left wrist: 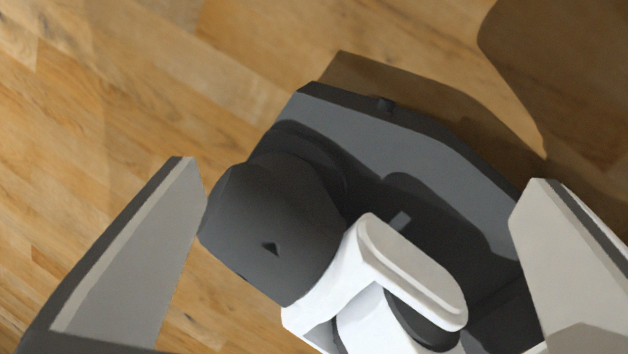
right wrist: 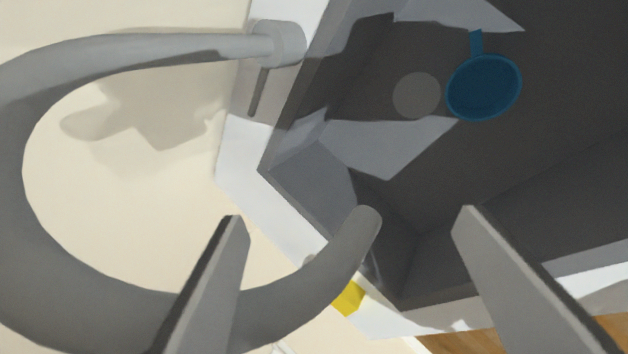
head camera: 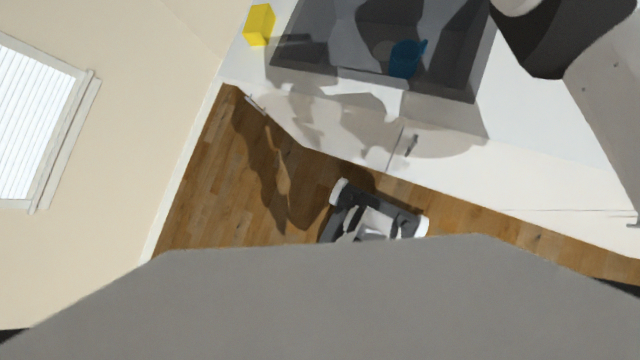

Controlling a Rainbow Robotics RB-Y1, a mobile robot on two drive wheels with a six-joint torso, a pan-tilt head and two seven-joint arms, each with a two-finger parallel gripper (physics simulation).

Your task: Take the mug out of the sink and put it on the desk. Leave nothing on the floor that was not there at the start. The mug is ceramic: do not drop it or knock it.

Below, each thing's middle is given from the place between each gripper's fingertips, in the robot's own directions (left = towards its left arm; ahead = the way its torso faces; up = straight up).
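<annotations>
The blue mug [head camera: 405, 54] is 750 mm ahead of my left hand, 600 mm to the right of it and 200 mm above it. Then there's the yellow sponge [right wrist: 349, 300], and from that same left hand it's 840 mm ahead, 170 mm to the right and 380 mm above.
Going from my right hand, the yellow sponge is 5 cm ahead, 41 cm to the left and 19 cm below, and the blue mug is 38 cm below, 5 cm behind and 2 cm to the right.
</annotations>
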